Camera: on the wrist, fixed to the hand. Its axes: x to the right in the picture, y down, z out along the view.
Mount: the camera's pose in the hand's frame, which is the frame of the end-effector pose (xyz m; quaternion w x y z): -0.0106 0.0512 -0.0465 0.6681 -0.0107 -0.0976 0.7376
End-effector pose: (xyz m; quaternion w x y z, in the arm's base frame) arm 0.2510 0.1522 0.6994 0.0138 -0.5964 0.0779 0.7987
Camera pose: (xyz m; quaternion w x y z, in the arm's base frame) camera 0.2924 0.0958 0.7022 0.5787 0.2632 -0.4821 -0.6029
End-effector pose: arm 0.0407 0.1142 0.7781 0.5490 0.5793 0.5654 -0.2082
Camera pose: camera 0.0654 0.1626 0.8222 0.5817 0.7778 -0.1009 0.2153
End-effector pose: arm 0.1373 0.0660 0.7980 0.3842 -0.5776 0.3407 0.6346
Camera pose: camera 0.1145 0.0001 0.8033 0.1843 0.0768 -0.6093 -0.7674
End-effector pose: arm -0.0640 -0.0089 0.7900 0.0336 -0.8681 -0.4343 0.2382
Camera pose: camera -0.0110 -0.0419 0.8216 0.2049 0.8774 -0.3443 -0.2640
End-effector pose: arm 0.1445 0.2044 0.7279 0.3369 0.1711 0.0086 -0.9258
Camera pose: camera 0.1986 0.1775 0.6926 0.9106 0.0267 -0.1434 -0.3866
